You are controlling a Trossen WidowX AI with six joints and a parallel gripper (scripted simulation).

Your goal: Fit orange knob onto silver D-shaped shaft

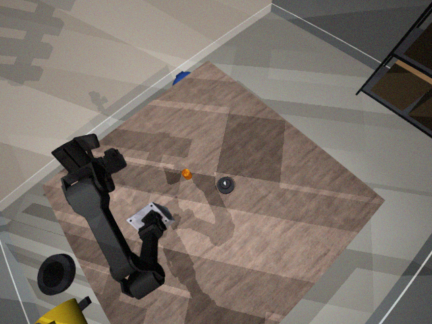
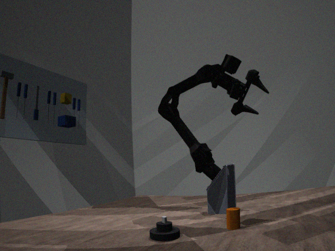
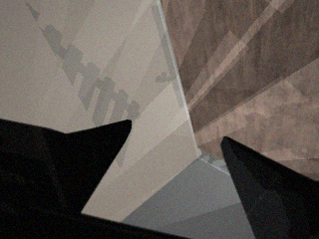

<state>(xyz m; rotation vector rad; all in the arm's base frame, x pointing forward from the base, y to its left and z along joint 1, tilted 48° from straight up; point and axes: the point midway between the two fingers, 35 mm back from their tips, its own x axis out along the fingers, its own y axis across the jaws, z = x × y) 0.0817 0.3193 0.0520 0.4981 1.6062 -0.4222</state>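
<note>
Now: gripper tip 360 mm above the orange knob, 190 mm short of it and 120 mm to the left of it. Round my gripper tip: round black pedestal: 370 mm below, 300 mm ahead, 290 mm to the right.
</note>
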